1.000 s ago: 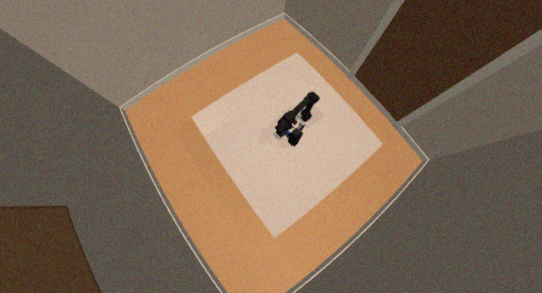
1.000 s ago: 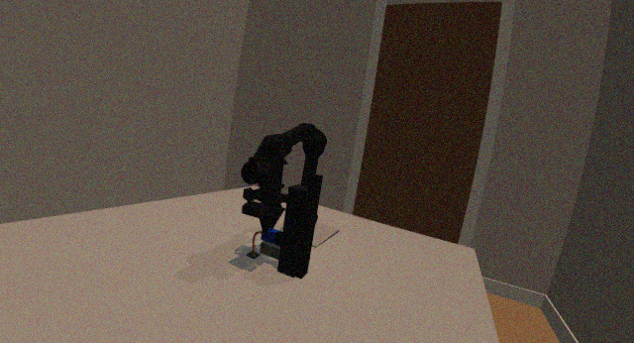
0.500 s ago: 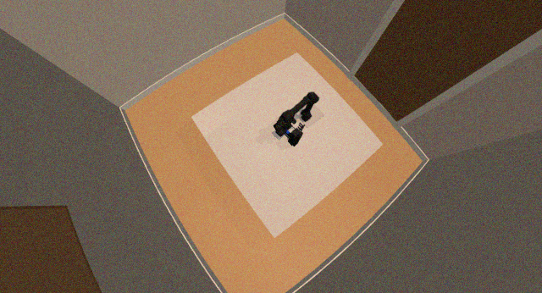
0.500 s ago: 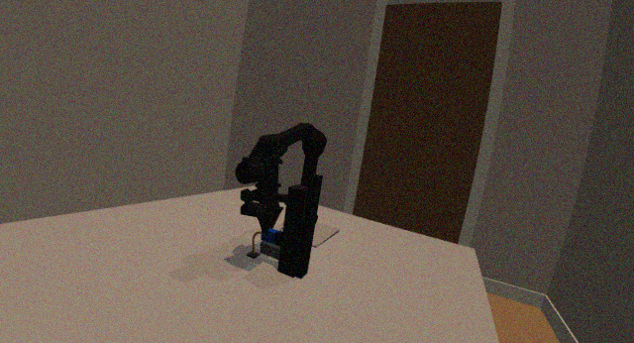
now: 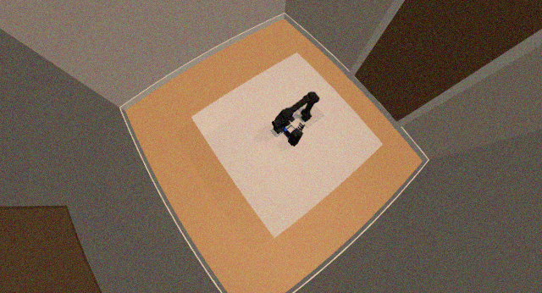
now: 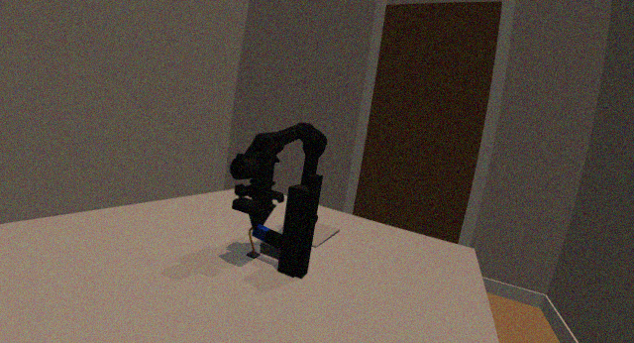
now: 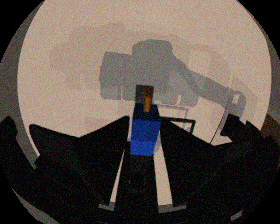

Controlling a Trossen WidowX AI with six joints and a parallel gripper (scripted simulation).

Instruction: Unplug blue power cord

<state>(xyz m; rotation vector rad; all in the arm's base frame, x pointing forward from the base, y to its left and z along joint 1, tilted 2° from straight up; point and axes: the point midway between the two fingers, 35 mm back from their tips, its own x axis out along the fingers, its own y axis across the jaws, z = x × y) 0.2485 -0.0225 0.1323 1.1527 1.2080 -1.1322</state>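
My gripper tip is 3 cm to the right of the blue plug and 1 cm past it.
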